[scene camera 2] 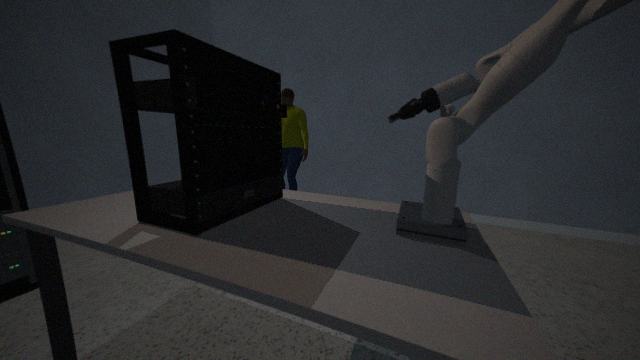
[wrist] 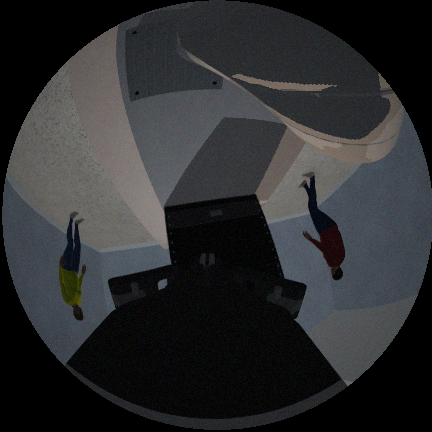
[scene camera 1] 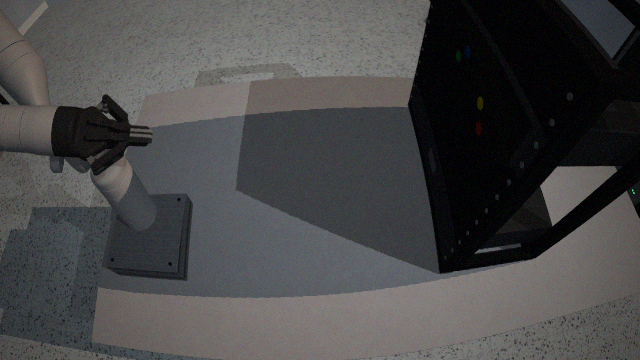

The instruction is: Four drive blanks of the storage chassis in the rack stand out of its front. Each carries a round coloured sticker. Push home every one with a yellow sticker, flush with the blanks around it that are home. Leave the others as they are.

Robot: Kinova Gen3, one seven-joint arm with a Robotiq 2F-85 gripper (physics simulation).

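Note:
The black rack (scene camera 1: 431,200) (scene camera 2: 188,150) (wrist: 260,210) stands on the table, its front toward the arm. High on its dark chassis front, in scene camera 1, show a green sticker (scene camera 1: 458,56), a blue sticker (scene camera 1: 467,51), a yellow sticker (scene camera 1: 480,103) and a red sticker (scene camera 1: 478,128). The blanks themselves are too dark to tell how far each stands out; in scene camera 2 a small dark block (scene camera 2: 283,111) juts out at the rack's far edge. My gripper (scene camera 1: 151,135) (scene camera 2: 391,120) (wrist: 207,261) is shut and empty, well apart from the rack and pointing toward it.
The arm's base plate (scene camera 1: 147,250) (scene camera 2: 432,227) (wrist: 172,65) is on the table (scene camera 1: 300,325) (scene camera 2: 425,305). A person in yellow (scene camera 2: 295,127) (wrist: 71,285) stands beyond the table; a person in red (wrist: 332,245) shows in the wrist view.

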